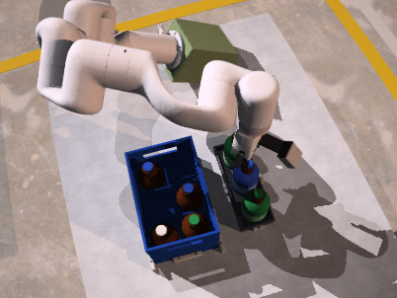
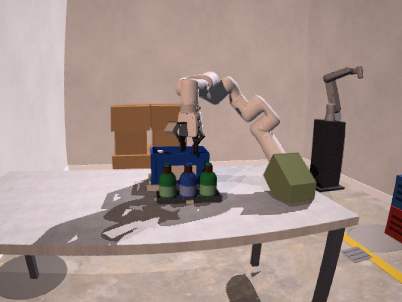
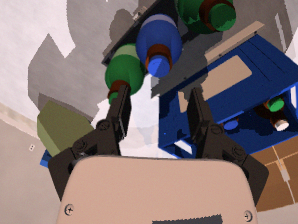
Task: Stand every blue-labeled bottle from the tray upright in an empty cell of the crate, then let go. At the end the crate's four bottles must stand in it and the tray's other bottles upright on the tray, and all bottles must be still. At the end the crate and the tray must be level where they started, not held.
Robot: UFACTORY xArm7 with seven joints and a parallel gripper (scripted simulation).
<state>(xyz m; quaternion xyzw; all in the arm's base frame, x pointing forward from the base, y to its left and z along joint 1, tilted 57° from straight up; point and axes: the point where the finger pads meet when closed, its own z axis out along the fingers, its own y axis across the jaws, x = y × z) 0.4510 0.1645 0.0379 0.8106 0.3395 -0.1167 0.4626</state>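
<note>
My hand is 14 cm above the blue-labeled bottle. The rest, counted from my hand: black tray 21 cm below; blue crate 1 cm ahead, 21 cm to the right, 14 cm below.
</note>
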